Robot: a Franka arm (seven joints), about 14 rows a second.
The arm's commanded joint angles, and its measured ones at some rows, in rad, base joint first. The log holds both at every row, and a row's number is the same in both.
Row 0, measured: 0.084 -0.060 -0.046 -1.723 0.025 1.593 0.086
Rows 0 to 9, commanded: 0.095 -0.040 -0.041 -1.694 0.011 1.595 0.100; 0.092 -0.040 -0.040 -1.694 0.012 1.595 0.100; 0.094 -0.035 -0.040 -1.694 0.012 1.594 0.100; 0.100 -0.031 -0.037 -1.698 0.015 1.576 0.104; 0.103 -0.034 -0.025 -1.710 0.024 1.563 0.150; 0.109 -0.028 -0.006 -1.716 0.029 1.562 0.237; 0.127 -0.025 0.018 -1.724 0.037 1.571 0.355; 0.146 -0.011 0.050 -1.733 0.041 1.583 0.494; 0.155 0.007 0.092 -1.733 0.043 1.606 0.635; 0.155 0.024 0.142 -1.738 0.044 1.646 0.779
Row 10, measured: 0.139 -0.002 0.072 -1.729 0.038 1.597 0.531
